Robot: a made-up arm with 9 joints. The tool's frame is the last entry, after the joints. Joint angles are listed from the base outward.
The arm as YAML. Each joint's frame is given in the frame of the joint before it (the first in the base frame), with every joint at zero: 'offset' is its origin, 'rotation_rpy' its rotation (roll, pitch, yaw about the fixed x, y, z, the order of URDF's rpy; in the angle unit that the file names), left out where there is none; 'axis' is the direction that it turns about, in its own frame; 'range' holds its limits. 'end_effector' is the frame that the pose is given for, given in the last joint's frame.
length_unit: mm
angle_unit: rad
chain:
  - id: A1
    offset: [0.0, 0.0, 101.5]
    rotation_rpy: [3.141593, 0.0, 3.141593]
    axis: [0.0, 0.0, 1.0]
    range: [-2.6, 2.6]
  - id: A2
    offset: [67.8, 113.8, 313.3]
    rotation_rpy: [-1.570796, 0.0, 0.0]
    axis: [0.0, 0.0, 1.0]
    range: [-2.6, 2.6]
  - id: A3
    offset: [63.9, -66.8, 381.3]
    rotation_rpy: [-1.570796, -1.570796, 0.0]
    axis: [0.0, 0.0, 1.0]
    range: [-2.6, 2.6]
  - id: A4
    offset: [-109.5, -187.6, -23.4]
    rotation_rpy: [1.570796, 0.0, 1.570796]
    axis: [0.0, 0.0, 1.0]
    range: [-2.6, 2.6]
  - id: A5
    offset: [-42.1, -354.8, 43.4]
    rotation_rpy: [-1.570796, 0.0, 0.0]
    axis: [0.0, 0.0, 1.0]
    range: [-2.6, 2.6]
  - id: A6
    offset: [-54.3, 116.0, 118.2]
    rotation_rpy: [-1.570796, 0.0, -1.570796]
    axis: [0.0, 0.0, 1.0]
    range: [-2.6, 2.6]
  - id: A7
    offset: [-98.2, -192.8, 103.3]
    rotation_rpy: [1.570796, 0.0, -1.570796]
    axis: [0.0, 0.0, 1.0]
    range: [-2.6, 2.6]
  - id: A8
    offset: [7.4, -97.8, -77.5]
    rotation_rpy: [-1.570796, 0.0, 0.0]
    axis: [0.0, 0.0, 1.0]
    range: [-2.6, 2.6]
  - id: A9
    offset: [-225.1, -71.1, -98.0]
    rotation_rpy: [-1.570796, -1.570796, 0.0]
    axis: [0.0, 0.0, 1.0]
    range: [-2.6, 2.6]
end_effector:
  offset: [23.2, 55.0, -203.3]
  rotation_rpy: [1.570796, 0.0, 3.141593]
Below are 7 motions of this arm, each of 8 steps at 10 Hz.
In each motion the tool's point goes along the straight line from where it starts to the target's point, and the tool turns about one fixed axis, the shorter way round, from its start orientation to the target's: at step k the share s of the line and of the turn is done. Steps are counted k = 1, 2, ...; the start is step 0. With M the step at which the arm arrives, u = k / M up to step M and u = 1 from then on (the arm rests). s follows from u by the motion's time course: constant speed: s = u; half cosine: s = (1 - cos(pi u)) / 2; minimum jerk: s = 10 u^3 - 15 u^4 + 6 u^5.
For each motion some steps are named. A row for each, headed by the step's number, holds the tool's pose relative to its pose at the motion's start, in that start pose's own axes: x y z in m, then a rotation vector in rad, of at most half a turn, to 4 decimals.
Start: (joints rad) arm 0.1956 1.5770 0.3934 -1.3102 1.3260 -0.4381 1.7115 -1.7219 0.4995
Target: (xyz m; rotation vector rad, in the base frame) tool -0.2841 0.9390 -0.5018 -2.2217 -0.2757 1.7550
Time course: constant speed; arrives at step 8
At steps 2, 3, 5, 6, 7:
2: -0.1365 0.0086 -0.1221 -0.0631 -0.6894 -0.1281
3: -0.2048 0.0129 -0.1832 -0.0947 -1.0341 -0.1921
5: -0.3413 0.0215 -0.3053 -0.1578 -1.7235 -0.3202
6: -0.4096 0.0258 -0.3663 -0.1893 -2.0681 -0.3842
7: -0.4779 0.0300 -0.4274 -0.2209 -2.4128 -0.4483

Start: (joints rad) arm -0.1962 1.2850 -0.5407 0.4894 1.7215 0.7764 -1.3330 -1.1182 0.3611
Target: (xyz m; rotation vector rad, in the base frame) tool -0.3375 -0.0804 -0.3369 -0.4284 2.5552 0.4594
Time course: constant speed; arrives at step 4
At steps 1, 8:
1: -0.0418 -0.0143 0.0134 -0.0573 -0.0505 -0.0584
8: -0.1670 -0.0571 0.0535 -0.2291 -0.2020 -0.2336

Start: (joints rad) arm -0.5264 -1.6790 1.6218 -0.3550 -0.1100 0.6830 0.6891 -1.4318 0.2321
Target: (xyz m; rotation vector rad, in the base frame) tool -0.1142 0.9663 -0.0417 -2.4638 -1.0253 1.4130
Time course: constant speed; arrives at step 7
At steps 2, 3, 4, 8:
2: -0.0971 -0.0096 -0.0239 -0.0806 0.3476 0.0860
3: -0.1456 -0.0144 -0.0358 -0.1209 0.5213 0.1291
4: -0.1941 -0.0192 -0.0477 -0.1612 0.6951 0.1721
8: -0.3397 -0.0336 -0.0835 -0.2820 1.2165 0.3011

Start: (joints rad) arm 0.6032 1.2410 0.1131 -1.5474 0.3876 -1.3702 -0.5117 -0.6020 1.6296
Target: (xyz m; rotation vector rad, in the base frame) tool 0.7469 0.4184 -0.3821 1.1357 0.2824 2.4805
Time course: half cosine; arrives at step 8
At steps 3, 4, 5, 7, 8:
3: -0.0281 0.0938 0.1308 -0.1872 0.0221 0.2107
4: -0.0455 0.1520 0.2119 -0.3032 0.0358 0.3412
5: -0.0629 0.2102 0.2930 -0.4192 0.0494 0.4718
7: -0.0876 0.2924 0.4077 -0.5833 0.0688 0.6565
8: -0.0910 0.3040 0.4238 -0.6064 0.0715 0.6825

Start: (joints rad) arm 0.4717 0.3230 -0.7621 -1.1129 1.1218 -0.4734 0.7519 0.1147 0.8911
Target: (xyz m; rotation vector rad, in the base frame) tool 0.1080 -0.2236 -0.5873 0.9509 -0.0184 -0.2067
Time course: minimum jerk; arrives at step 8
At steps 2, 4, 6, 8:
2: -0.0216 0.0209 -0.0620 0.1478 0.0092 -0.0170
4: -0.1042 0.1010 -0.2995 0.7140 0.0445 -0.0823
6: -0.1868 0.1811 -0.5370 1.2803 0.0798 -0.1476
8: -0.2083 0.2020 -0.5990 1.4281 0.0890 -0.1646

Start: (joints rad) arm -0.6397 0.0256 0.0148 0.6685 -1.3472 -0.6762 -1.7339 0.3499 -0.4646
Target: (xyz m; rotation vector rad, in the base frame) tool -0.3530 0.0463 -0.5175 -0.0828 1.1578 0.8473
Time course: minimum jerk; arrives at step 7
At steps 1, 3, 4, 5, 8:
1: 0.0051 0.0022 0.0067 -0.0226 -0.0003 0.0135
3: 0.0802 0.0347 0.1067 -0.3581 -0.0052 0.2133
4: 0.1378 0.0596 0.1833 -0.6153 -0.0090 0.3664
5: 0.1864 0.0807 0.2480 -0.8326 -0.0121 0.4958
8: 0.2180 0.0943 0.2900 -0.9734 -0.0142 0.5797

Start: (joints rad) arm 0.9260 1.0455 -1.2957 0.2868 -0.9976 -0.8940 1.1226 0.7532 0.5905
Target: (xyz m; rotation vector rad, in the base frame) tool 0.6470 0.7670 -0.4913 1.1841 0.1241 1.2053
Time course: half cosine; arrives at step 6
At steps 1, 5, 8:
1: -0.0494 -0.0099 -0.0002 -0.0010 0.0024 -0.0708
5: -0.6884 -0.1376 -0.0028 -0.0139 0.0335 -0.9863
8: -0.7379 -0.1474 -0.0030 -0.0149 0.0359 -1.0571

